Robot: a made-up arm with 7 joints. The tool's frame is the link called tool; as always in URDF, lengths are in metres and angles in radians. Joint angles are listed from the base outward. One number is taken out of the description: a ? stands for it. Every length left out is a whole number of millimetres.
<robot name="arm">
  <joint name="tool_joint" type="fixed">
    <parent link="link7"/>
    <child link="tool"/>
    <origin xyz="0 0 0" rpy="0 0 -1.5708"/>
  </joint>
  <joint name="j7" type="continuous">
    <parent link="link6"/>
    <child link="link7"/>
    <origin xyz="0 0 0" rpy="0 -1.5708 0"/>
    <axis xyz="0 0 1"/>
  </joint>
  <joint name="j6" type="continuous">
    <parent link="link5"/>
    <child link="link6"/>
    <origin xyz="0 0 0" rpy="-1.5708 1.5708 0"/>
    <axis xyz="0 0 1"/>
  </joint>
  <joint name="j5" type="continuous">
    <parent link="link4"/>
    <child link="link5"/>
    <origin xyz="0.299 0.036 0" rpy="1.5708 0 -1.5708"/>
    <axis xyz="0 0 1"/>
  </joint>
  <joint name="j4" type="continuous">
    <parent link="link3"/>
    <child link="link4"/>
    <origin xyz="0 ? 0" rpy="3.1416 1.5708 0"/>
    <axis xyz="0 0 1"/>
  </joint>
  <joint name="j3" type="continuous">
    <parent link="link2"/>
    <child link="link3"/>
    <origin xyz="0.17 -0.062 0" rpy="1.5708 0 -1.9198"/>
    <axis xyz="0 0 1"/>
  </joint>
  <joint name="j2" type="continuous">
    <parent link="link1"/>
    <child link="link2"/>
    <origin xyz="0 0 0" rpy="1.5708 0 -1.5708"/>
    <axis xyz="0 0 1"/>
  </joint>
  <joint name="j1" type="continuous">
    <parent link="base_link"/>
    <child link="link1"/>
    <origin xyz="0 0 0" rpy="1.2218 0 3.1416"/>
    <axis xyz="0 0 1"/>
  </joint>
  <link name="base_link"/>
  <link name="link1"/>
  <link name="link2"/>
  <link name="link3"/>
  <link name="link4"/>
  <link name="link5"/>
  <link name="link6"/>
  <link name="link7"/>
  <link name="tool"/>
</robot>
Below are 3 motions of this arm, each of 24 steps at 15 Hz.
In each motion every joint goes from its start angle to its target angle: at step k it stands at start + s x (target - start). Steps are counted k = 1, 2, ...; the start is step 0. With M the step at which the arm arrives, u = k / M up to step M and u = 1 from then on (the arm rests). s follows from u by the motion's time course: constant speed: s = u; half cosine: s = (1 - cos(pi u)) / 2; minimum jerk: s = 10 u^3 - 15 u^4 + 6 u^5.
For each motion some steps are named. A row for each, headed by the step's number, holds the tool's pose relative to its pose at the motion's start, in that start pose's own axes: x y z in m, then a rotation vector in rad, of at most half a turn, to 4 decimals.
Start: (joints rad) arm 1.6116 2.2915 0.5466 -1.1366 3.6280 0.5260 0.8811
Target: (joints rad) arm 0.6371 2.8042 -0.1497 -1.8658 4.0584 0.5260 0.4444
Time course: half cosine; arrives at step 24
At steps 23, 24:
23: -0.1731 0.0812 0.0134 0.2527 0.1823 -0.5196
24: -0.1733 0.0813 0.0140 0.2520 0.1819 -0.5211

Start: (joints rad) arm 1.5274 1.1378 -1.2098 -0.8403 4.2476 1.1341 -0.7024
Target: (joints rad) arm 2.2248 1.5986 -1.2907 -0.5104 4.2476 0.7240 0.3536
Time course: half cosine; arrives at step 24
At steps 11, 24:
11: 0.0468 -0.0812 0.1633 0.2573 -0.5369 0.1853
24: 0.0219 -0.2520 0.2977 0.2523 -1.2647 0.2410

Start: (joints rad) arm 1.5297 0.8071 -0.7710 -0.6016 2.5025 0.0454 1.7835
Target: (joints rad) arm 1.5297 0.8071 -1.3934 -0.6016 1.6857 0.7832 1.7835
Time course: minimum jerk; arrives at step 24
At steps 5, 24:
5: 0.0059 0.0026 -0.0001 0.0552 -0.0362 -0.0844
24: 0.0950 0.0167 0.0153 0.7692 -0.9157 -1.1807

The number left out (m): 0.02
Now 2 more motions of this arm.
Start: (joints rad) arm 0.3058 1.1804 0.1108 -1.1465 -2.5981 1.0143 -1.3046
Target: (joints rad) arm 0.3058 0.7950 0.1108 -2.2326 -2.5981 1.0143 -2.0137
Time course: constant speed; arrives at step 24
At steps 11, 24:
11: -0.1190 -0.0434 -0.0772 -0.3888 0.0365 0.0033
24: -0.2064 -0.1791 -0.1282 -0.8796 -0.1549 -0.0328

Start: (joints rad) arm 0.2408 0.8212 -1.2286 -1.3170 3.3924 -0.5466 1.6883
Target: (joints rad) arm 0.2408 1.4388 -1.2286 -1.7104 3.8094 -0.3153 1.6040
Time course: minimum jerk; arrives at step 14
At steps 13, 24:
13: -0.0763 -0.0889 0.0768 0.0646 -0.0073 0.1467
24: -0.0765 -0.0892 0.0771 0.0649 -0.0073 0.1472

